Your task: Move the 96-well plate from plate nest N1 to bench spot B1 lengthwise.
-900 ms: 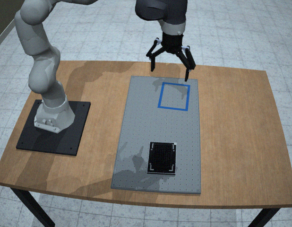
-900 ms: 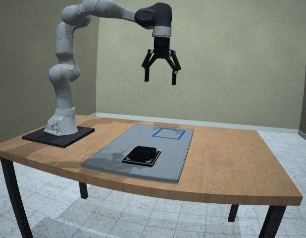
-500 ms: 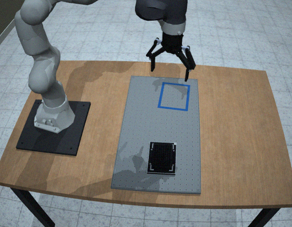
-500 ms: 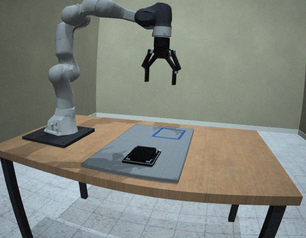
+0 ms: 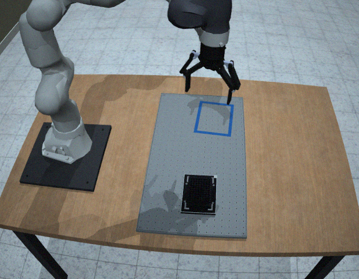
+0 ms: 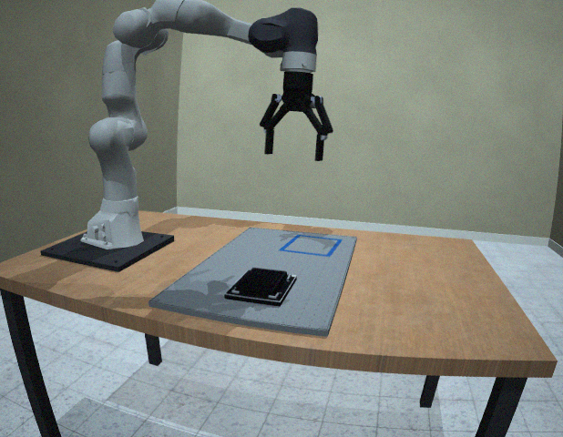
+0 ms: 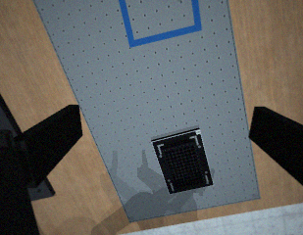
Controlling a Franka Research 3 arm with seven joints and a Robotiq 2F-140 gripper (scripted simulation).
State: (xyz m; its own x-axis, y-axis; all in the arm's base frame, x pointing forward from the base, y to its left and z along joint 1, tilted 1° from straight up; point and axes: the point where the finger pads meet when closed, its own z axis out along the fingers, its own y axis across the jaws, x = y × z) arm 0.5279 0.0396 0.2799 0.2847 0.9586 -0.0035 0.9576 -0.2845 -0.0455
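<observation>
Right now the black 96-well plate is 27 cm below my hand, 21 cm to the right of it and 1 cm behind it. Also, from my hand: black plate nest N1: 28 cm below, 21 cm to the right, 1 cm behind.
</observation>
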